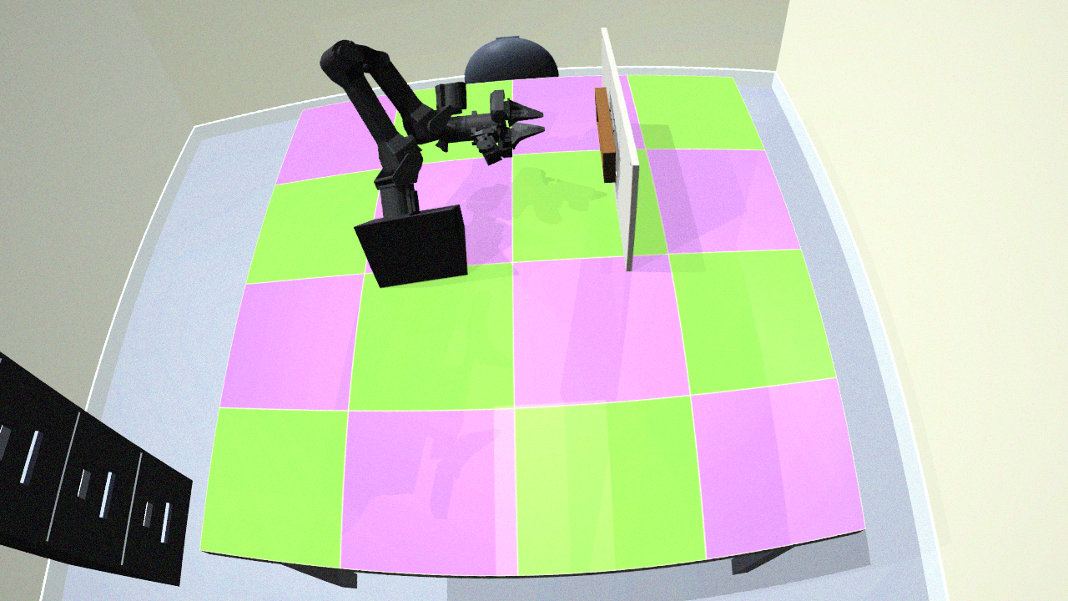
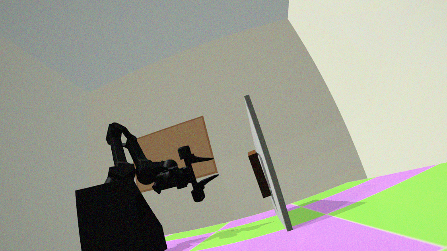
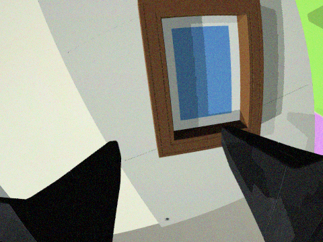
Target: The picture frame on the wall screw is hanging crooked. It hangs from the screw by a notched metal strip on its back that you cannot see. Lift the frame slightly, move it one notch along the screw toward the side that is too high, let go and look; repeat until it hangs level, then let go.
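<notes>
My gripper tip is now 13 cm short of the picture frame, 1 cm to the right of it and 5 cm above it. Round my gripper tip: wall panel 14 cm ahead, 1 cm to the left, 6 cm below.
</notes>
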